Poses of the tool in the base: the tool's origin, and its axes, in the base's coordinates. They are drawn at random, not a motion.
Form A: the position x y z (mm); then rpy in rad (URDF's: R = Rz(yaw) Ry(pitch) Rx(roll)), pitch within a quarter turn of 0, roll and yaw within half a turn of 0.
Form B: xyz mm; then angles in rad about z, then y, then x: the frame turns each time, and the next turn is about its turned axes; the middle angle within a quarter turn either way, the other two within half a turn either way. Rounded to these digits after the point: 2 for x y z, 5 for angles.
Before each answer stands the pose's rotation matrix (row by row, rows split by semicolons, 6 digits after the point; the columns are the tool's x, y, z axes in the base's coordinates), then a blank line. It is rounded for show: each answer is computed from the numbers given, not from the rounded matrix.
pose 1, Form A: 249.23, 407.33, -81.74, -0.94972, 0.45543, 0.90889
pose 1, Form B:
0.551975 -0.678879 -0.484198; 0.708419 0.075487 0.701744; -0.439849 -0.730359 0.522598

249.23, 407.33, -81.74, 0.90889, 0.45543, -0.94972
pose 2, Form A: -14.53, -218.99, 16.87, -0.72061, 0.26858, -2.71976
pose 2, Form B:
-0.879632 0.467398 0.088246; -0.394754 -0.613845 -0.683640; -0.265363 -0.636187 0.724465

-14.53, -218.99, 16.87, -2.71976, 0.26858, -0.72061
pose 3, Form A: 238.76, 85.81, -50.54, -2.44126, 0.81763, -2.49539
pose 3, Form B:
-0.546051 -0.085063 0.833422; -0.411848 0.893572 -0.178637; -0.729527 -0.440788 -0.522969

238.76, 85.81, -50.54, -2.49539, 0.81763, -2.44126
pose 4, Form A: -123.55, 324.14, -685.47, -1.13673, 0.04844, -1.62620
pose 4, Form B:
-0.055310 0.422351 0.904743; -0.997294 0.020574 -0.070573; -0.048421 -0.906199 0.420070

-123.55, 324.14, -685.47, -1.62620, 0.04844, -1.13673
